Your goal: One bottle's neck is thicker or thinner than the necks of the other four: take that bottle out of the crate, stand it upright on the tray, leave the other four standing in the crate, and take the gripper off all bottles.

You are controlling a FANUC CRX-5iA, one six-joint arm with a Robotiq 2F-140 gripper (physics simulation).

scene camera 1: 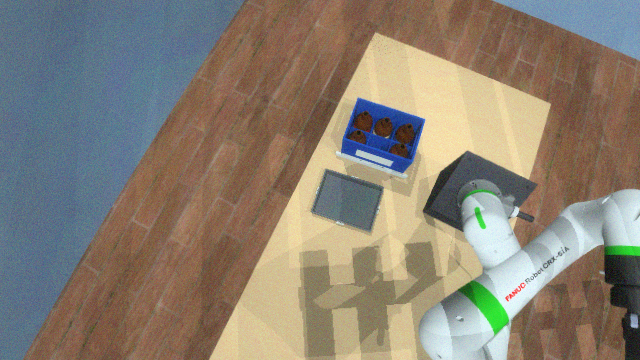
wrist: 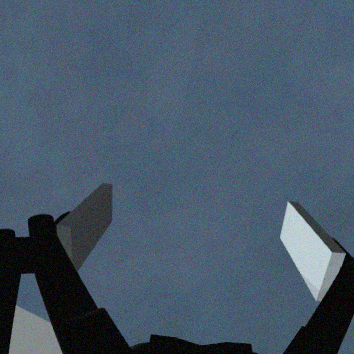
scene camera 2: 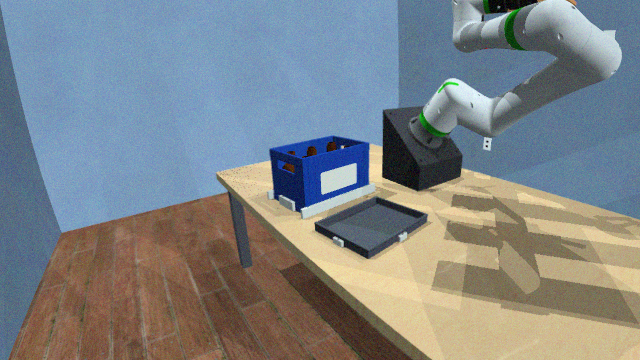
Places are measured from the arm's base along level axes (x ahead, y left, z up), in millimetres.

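Pixels of known places: gripper, fingertip midpoint: (wrist: 197, 211); arm's base, origin of the base link: (scene camera 1: 478, 197) (scene camera 2: 424, 133).
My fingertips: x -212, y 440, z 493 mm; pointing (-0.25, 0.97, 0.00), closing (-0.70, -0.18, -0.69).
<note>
Ahead of a thing's pixels: the offset from my fingertips to its middle. "*": to the spot under its first point.
The blue crate @[621 mm ahead, 546 mm right, 582 mm down] (scene camera 1: 403, 164) (scene camera 2: 311, 181) holds five upright brown bottles. Three stand in the back row: a left bottle @[711 mm ahead, 580 mm right, 584 mm down] (scene camera 1: 363, 122), a middle bottle @[627 mm ahead, 590 mm right, 584 mm down] (scene camera 1: 384, 128) and a right bottle @[537 mm ahead, 601 mm right, 584 mm down] (scene camera 1: 405, 134). A front left bottle @[705 mm ahead, 495 mm right, 584 mm down] (scene camera 1: 357, 137) and a front right bottle @[532 mm ahead, 513 mm right, 584 mm down] (scene camera 1: 399, 150) stand either side of a vacant middle compartment. I cannot tell which neck differs. The dark grey tray @[* 638 mm ahead, 261 mm right, 664 mm down] (scene camera 1: 347, 202) (scene camera 2: 372, 225) lies beside the crate and bears no bottle. My gripper (wrist: 197, 211) is open and empty, far from crate and tray; part of its black body shows at scene camera 1's lower right edge.
The black wedge-shaped robot base (scene camera 1: 500, 172) (scene camera 2: 440, 170) stands right of the crate. A white strip @[* 611 mm ahead, 445 mm right, 640 mm down] (scene camera 1: 371, 164) (scene camera 2: 340, 201) runs along the crate's tray side. Small light blocks (scene camera 2: 338, 242) (scene camera 2: 403, 236) touch the tray's edges. The arm (scene camera 1: 530, 270) (scene camera 2: 530, 80) reaches over the table's right side.
</note>
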